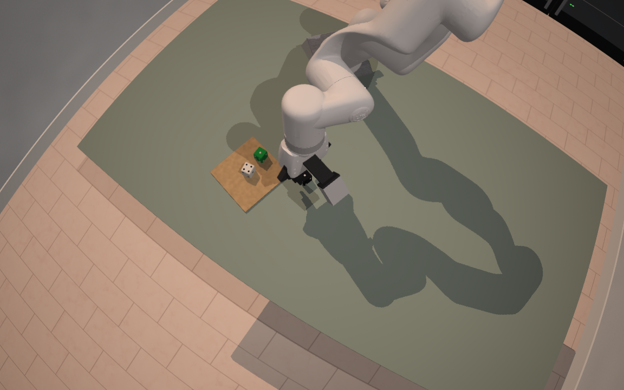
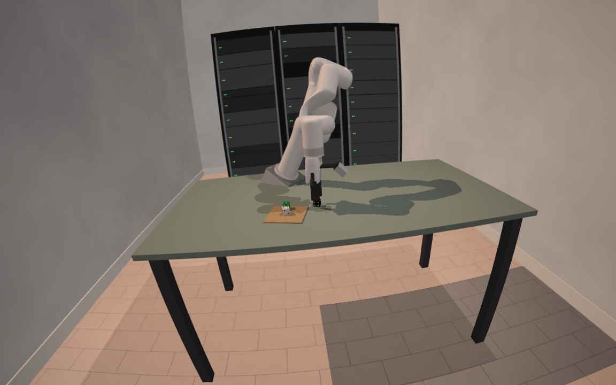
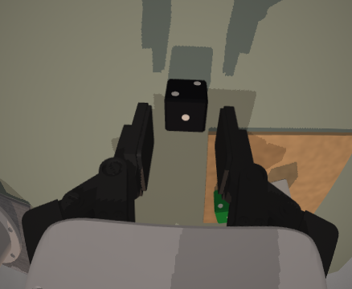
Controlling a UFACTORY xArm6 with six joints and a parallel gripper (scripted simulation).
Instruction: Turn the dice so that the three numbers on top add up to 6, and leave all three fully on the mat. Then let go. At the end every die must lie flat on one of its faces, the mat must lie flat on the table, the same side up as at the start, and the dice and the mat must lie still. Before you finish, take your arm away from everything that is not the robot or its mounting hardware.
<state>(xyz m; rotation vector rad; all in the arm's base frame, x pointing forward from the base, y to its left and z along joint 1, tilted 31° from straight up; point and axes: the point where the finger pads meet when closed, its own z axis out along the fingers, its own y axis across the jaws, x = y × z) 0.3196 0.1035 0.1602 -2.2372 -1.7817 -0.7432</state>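
The black die is 4 cm below my hand. Also, from my hand: white die 7 cm ahead, 11 cm to the right, 3 cm below; then brown mat 8 cm ahead, 11 cm to the right, 5 cm below; then green die 3 cm ahead, 12 cm to the right, 3 cm below.
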